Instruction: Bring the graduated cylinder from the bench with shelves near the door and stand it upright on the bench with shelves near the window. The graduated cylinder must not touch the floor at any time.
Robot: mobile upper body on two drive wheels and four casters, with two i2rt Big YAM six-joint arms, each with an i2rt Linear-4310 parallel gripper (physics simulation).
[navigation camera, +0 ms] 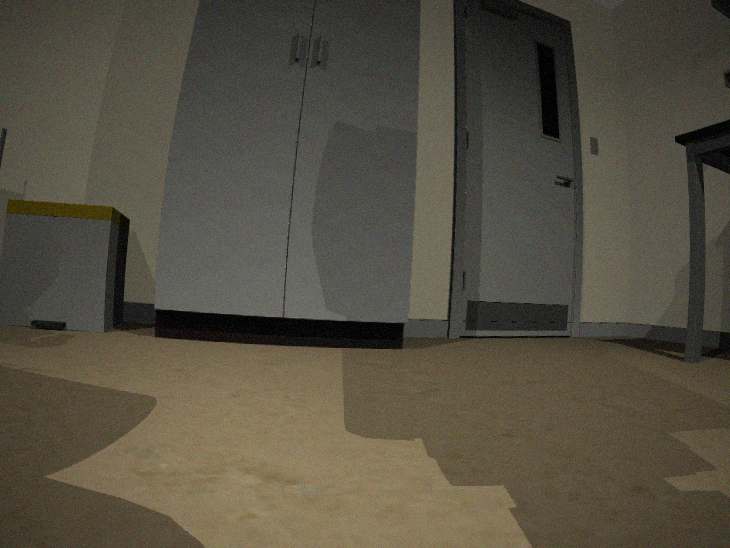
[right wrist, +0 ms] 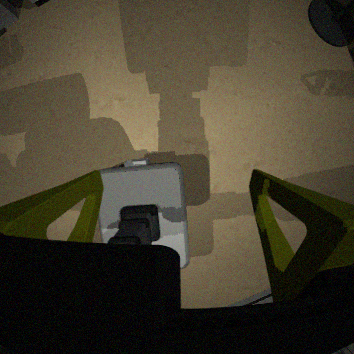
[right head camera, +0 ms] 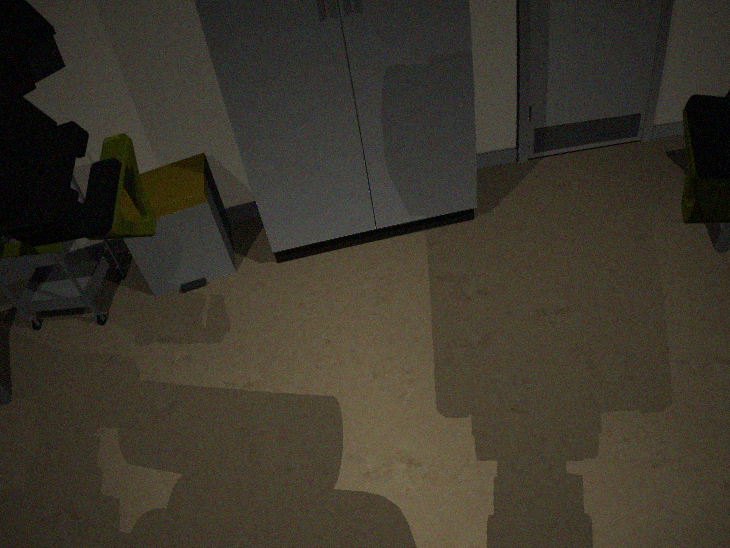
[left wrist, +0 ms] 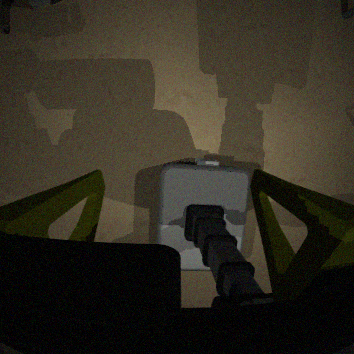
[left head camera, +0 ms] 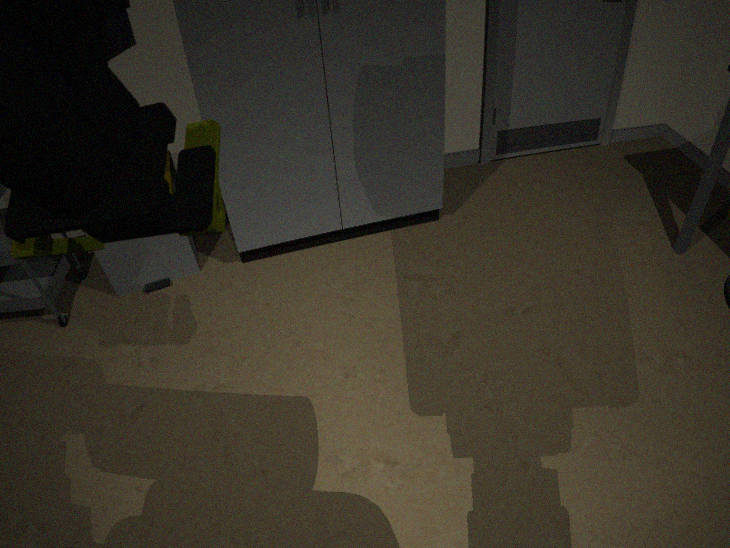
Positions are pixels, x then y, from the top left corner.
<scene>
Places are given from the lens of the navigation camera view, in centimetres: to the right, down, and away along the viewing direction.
grey bin with yellow lid [navigation camera: 70, 259]: -104, -5, 129
tall grey double-door cabinet [navigation camera: 287, 219]: -27, -19, 147
</scene>
